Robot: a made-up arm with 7 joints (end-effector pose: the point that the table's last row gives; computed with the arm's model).
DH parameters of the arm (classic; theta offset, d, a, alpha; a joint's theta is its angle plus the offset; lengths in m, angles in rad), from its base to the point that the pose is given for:
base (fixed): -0.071 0 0 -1.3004
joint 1: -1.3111 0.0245 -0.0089 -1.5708
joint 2: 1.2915 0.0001 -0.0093 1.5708
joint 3: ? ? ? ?
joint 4: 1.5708 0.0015 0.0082 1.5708
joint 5: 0 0.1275 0 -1.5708
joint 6: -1.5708 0 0.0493 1.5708
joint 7: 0 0 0 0
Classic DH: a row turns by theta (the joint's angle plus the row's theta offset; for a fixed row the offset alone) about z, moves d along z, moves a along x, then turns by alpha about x.
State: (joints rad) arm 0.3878 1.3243 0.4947 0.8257 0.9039 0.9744 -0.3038
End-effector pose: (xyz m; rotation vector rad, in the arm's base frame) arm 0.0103 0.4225 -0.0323 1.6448 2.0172 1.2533
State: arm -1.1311 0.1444 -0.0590 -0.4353 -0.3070 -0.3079 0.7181
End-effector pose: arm 0.2451 -0.0161 0.0218 -0.7976 -1.3068 0.0662
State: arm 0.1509 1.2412 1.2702 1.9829 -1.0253 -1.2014 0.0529
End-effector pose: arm -0.1080 0.3866 -0.0965 0.5686 -0.5244 2.1669
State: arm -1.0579 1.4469 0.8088 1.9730 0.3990 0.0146 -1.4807
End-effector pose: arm 0.1412 0.4061 -0.0593 -0.3330 0.4815 -0.3392
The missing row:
joint 3: 1.5708 -0.2456 0.0181 -1.5708
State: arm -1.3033 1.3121 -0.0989 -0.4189 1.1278 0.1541 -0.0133
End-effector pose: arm 0.1922 0.1342 0.1515 2.0559 -1.2819 1.0472
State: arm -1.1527 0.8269 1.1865 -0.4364 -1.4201 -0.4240 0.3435
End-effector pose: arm 0.0990 0.2566 0.0673 -1.0701 -2.2585 0.0343
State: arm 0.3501 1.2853 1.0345 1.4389 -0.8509 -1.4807 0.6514
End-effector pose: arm -0.0544 0.4040 -0.0078 0.9807 -1.2417 1.7307
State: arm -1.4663 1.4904 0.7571 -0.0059 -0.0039 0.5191 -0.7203
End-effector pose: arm 0.0458 0.2823 0.2200 0.7785 -0.9561 0.5354
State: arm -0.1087 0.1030 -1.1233 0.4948 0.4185 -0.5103 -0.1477
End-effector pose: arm 0.0169 -0.0952 -0.3360 0.3181 -0.0213 -1.5257
